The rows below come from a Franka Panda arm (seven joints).
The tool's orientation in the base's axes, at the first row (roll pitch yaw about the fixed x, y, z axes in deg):
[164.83, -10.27, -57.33]
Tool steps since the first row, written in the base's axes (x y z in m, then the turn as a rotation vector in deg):
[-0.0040, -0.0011, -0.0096, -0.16, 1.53, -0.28]
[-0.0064, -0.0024, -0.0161, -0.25, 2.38, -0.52]
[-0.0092, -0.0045, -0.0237, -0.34, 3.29, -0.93]
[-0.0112, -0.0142, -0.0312, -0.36, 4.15, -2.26]
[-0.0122, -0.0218, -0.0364, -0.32, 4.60, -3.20]
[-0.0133, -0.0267, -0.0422, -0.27, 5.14, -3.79]
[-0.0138, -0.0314, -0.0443, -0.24, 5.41, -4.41]
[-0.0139, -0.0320, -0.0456, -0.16, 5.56, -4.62]
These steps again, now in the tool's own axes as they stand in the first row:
[-0.0029, 0.0014, 0.0099, -1.40, -0.68, -0.15]
[-0.0043, 0.0024, 0.0168, -2.20, -1.07, -0.16]
[-0.0054, 0.0038, 0.0250, -3.07, -1.54, -0.01]
[0.0003, 0.0082, 0.0351, -4.03, -2.28, 1.00]
[0.0051, 0.0113, 0.0424, -4.55, -2.77, 1.76]
[0.0075, 0.0131, 0.0494, -5.08, -3.23, 2.16]
[0.0108, 0.0153, 0.0528, -5.39, -3.54, 2.67]
[0.0110, 0.0153, 0.0542, -5.51, -3.73, 2.82]

